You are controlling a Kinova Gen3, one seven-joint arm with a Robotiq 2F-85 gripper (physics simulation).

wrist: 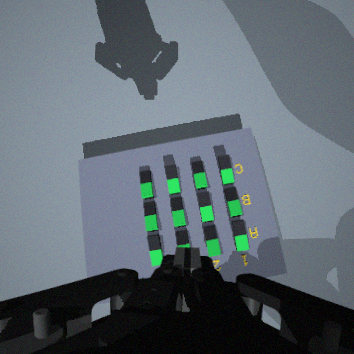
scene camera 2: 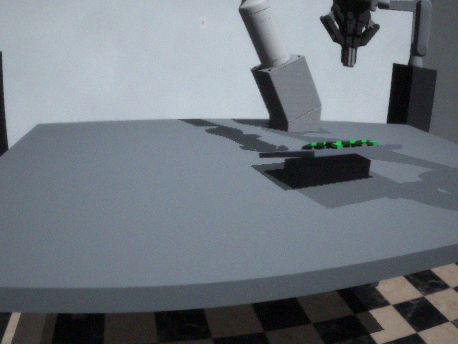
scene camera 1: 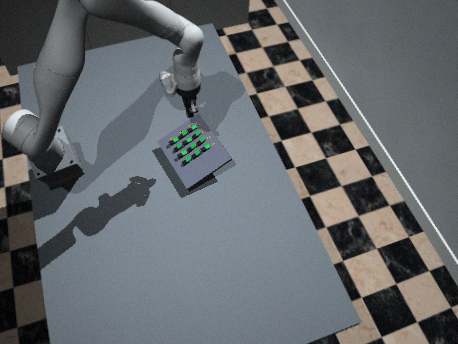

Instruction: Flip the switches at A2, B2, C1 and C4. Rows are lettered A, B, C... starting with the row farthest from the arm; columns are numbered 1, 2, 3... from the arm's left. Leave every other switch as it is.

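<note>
The tilted grey-violet switch panel (scene camera 1: 210, 167) (scene camera 2: 270, 154) (wrist: 110, 210) carries three rows of four green-and-black switches. In the wrist view, switches A2 (wrist: 213, 247), B2 (wrist: 206, 213), C1 (wrist: 227, 176) and C4 (wrist: 146, 190) all show their green half toward the bottom. The green of C1 and B2 looks brighter than that of A2; exact rocker tilt is hard to tell. My gripper (scene camera 1: 190, 115) (scene camera 2: 349, 65) (wrist: 186, 262) is shut and empty, above the panel's row A edge, touching nothing. In the wrist view it partly covers switch A3 (wrist: 183, 245) and hides column labels 3 and 4.
The panel stands on a dark block (scene camera 2: 325, 170) on the grey-blue table (scene camera 1: 200, 260) (scene camera 2: 150, 215). Neighbouring switches A1 (wrist: 241, 242) and B1 (wrist: 234, 207) sit close to the named ones. The arm's base stands at the table's left in scene camera 1. Arm shadows cross the table and a panel corner.
</note>
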